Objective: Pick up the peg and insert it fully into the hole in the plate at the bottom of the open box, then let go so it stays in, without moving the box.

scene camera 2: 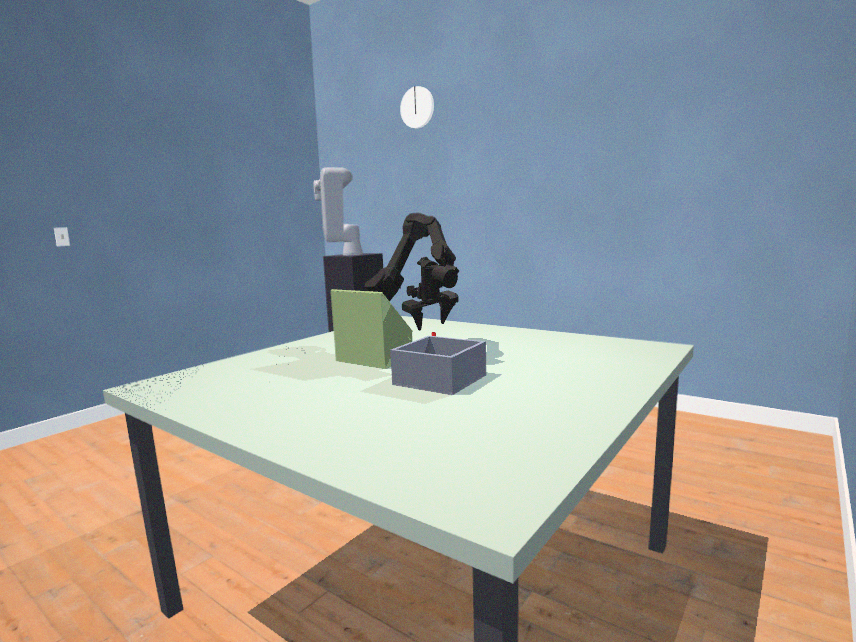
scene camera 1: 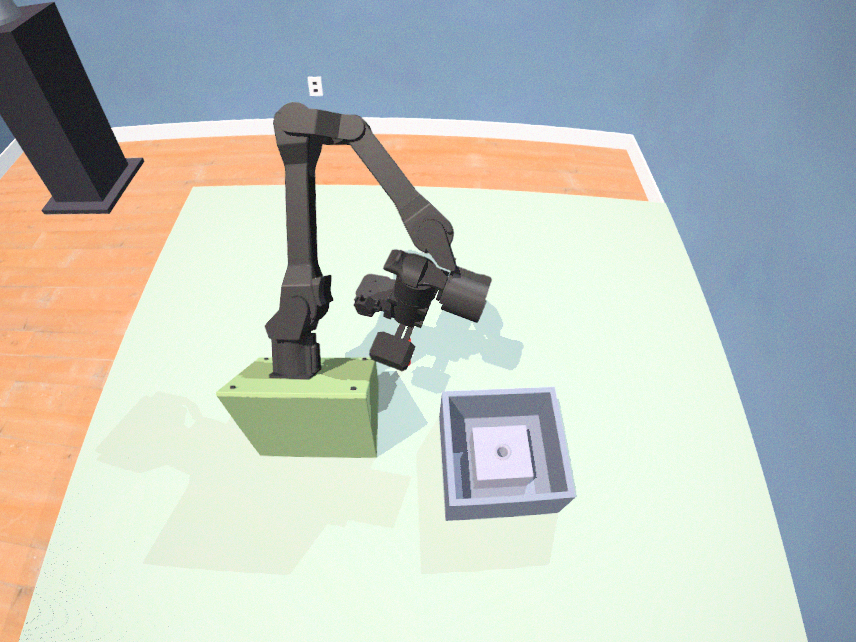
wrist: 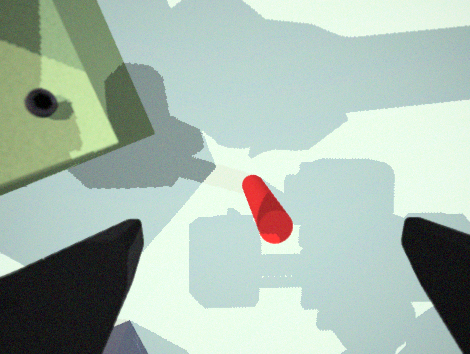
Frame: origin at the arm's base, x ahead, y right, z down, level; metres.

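Where they show: gripper, between the fingertips: (scene camera 2: 431, 327) (scene camera 1: 402, 335) (wrist: 270, 230); arm's base, origin of its link: (scene camera 2: 369, 309) (scene camera 1: 295, 373).
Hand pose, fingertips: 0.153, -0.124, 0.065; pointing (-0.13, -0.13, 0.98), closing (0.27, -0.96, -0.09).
Things, the pixels of their top centre, and the offset from my fingertips, as dx, dy, dz. "pt": a spot on its surface instead. Level surfaces: height alone.
- red peg, centre of its top: (wrist: 275, 227) (scene camera 1: 406, 339) (scene camera 2: 433, 332) +0.007, -0.003, +0.018
- grey-blue open box, centre of its top: (scene camera 1: 506, 442) (scene camera 2: 439, 345) +0.176, +0.189, +0.000
- pale square plate, centre of its top: (scene camera 1: 502, 451) +0.176, +0.189, +0.037
- round hole, a spot on its surface: (scene camera 1: 503, 451) pt +0.180, +0.181, +0.058
- pale green table, height of its surface: dz +0.098
The red peg (scene camera 1: 410, 362) (scene camera 2: 433, 334) (wrist: 268, 210) stands upright on the table beside the green base block; the gripper hides most of it in the first scene view, and the box hides its lower part in the second. My gripper (scene camera 2: 430, 325) (wrist: 270, 230) is open and empty, pointing down above the peg, whose top shows between the spread fingertips in the wrist view. The grey-blue open box (scene camera 1: 511, 507) (scene camera 2: 421, 370) (wrist: 127, 341) stands apart from the peg. Inside it lies a pale square plate (scene camera 1: 488, 467) with a round hole (scene camera 1: 503, 451) in its middle.
The green base block (scene camera 1: 318, 428) (scene camera 2: 358, 328) (wrist: 135, 112) carries the arm and stands close to the peg. The box has raised walls all round. The pale green table (scene camera 1: 622, 552) (scene camera 2: 553, 414) bears them, with arm shadows on it. A dark pedestal (scene camera 1: 65, 110) (scene camera 2: 352, 269) stands beyond the table.
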